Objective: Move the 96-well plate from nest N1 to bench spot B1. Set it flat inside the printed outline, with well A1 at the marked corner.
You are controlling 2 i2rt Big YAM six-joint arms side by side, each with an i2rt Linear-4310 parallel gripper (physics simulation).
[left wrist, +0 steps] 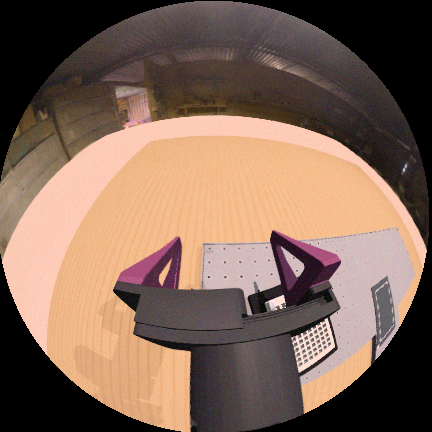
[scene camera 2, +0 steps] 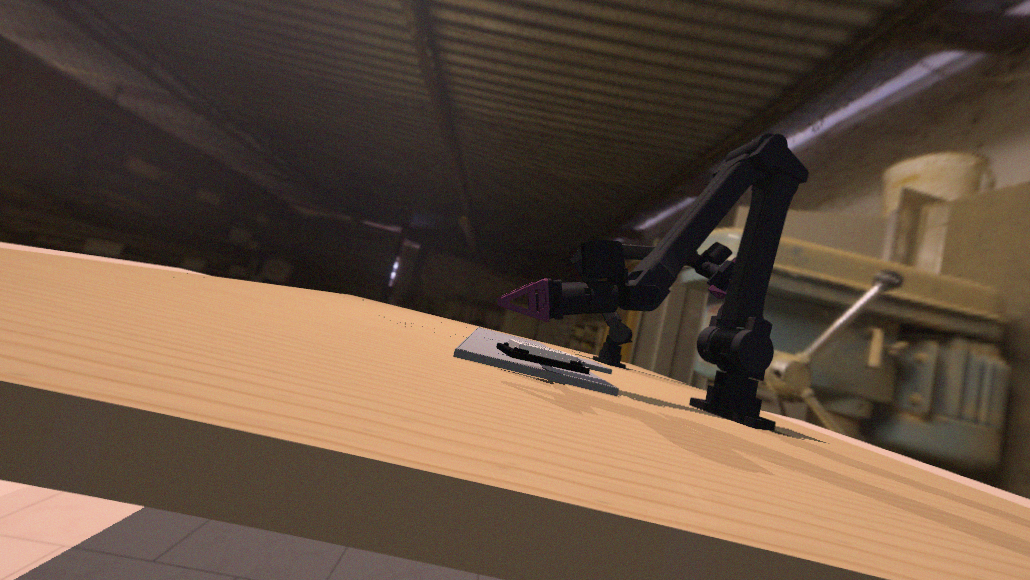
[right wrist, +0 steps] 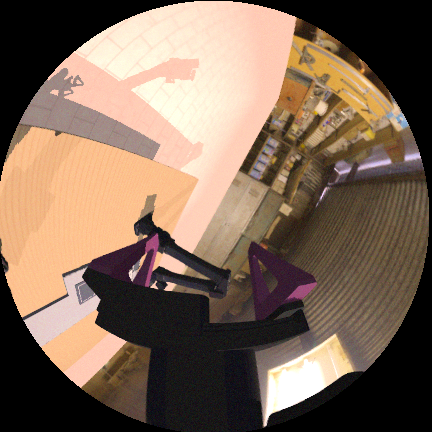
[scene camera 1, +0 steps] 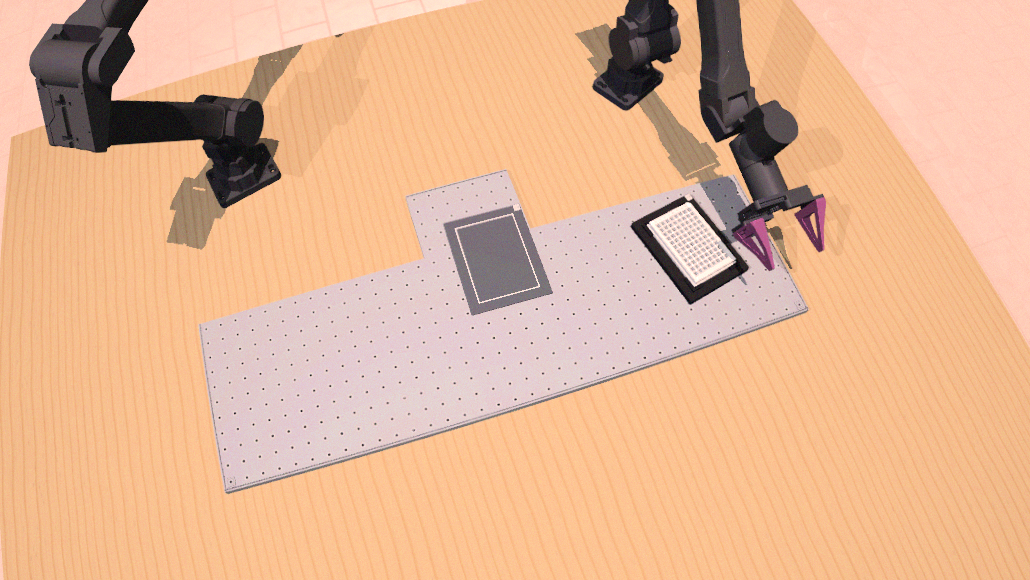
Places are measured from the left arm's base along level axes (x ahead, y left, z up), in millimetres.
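Pixels of known places: left gripper, fingertip midpoint: (left wrist: 226,238) (scene camera 2: 498,301) (scene camera 1: 797,260); right gripper, fingertip midpoint: (right wrist: 204,242); left arm's base, origin of the base link: (scene camera 2: 729,417) (right wrist: 142,223) (scene camera 1: 628,84); right arm's base, origin of the base link: (scene camera 2: 608,364) (scene camera 1: 244,177).
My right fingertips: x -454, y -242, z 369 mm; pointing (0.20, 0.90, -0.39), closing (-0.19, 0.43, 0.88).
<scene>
Ahead of a thing's pixels: the offset from my right fingertips to its middle. "spot": to the spot under its first point. Level surfaces: height alone.
The white 96-well plate @(dx +757, dy +20, dz -337 mm) (scene camera 1: 693,243) (left wrist: 314,346) sits in the black nest @(spot: dx +810, dy -49, dz -344 mm) (scene camera 1: 691,293) at the right of the board in scene camera 1. The outline B1 @(spot: dx +555, dy -210, dz -355 mm) (scene camera 1: 498,261) (left wrist: 385,310) is a white rectangle on a dark grey patch, with a small white mark at its upper right corner in scene camera 1. My left gripper (scene camera 1: 795,260) (scene camera 2: 502,300) (left wrist: 226,238) is open and empty. It hangs above the board's right end, to the right of the plate and apart from it. My right gripper (right wrist: 204,242) is open and empty, raised away from the board.
The perforated board @(dz -356 mm) (scene camera 1: 345,360) (scene camera 2: 472,344) lies on the wooden table @(dz -370 mm) (scene camera 1: 576,489). The right arm (scene camera 1: 162,121) stands folded at the upper left in scene camera 1. The left arm (scene camera 1: 724,64) reaches in from the top right.
</scene>
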